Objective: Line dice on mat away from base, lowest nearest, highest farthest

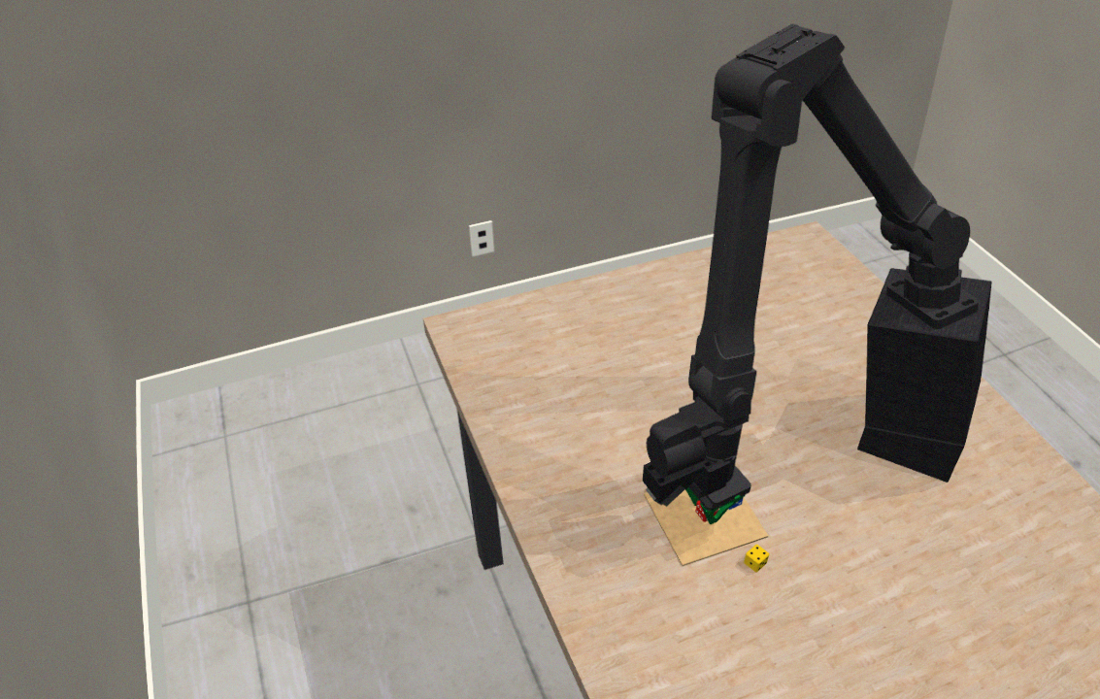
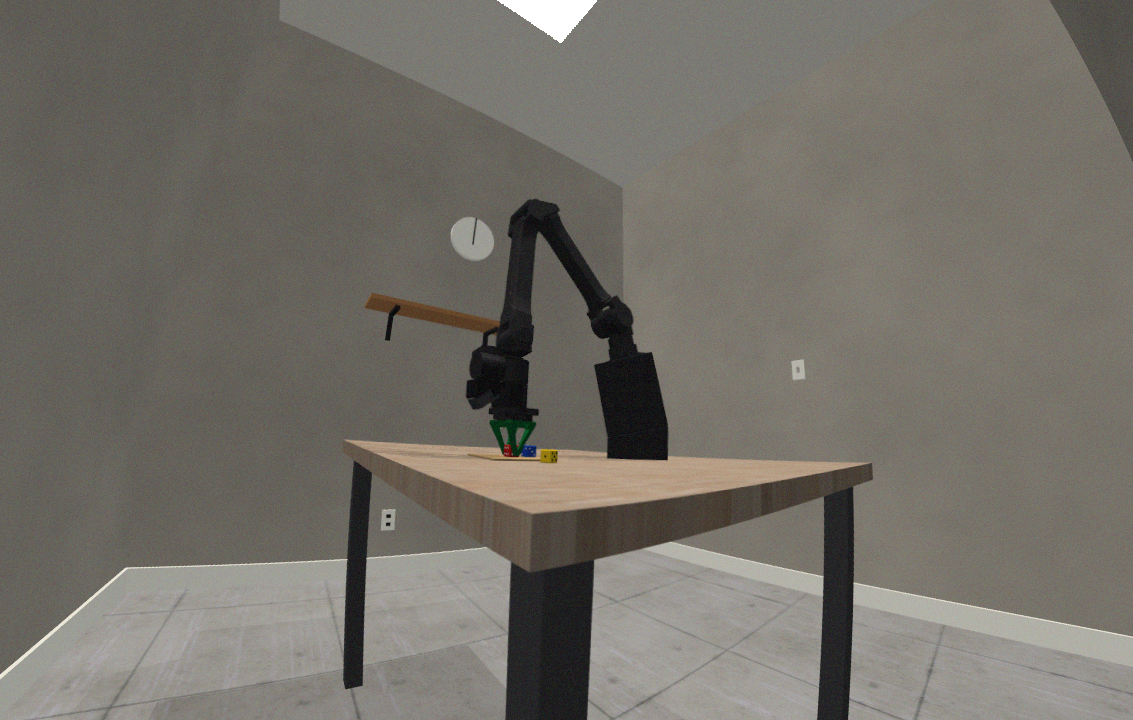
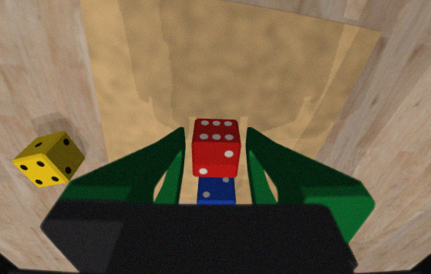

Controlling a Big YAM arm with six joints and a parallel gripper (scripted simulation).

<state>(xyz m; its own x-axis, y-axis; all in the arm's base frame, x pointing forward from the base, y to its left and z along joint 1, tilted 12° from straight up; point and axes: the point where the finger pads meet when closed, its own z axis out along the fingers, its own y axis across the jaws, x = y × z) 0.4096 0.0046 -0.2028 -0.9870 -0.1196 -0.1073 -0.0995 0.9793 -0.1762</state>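
The red die is right at my hand. Also, from my hand: blue die: 50 mm behind, 10 mm to the right; tan mat: 10 mm below; yellow die: 100 mm to the left, 30 mm behind.
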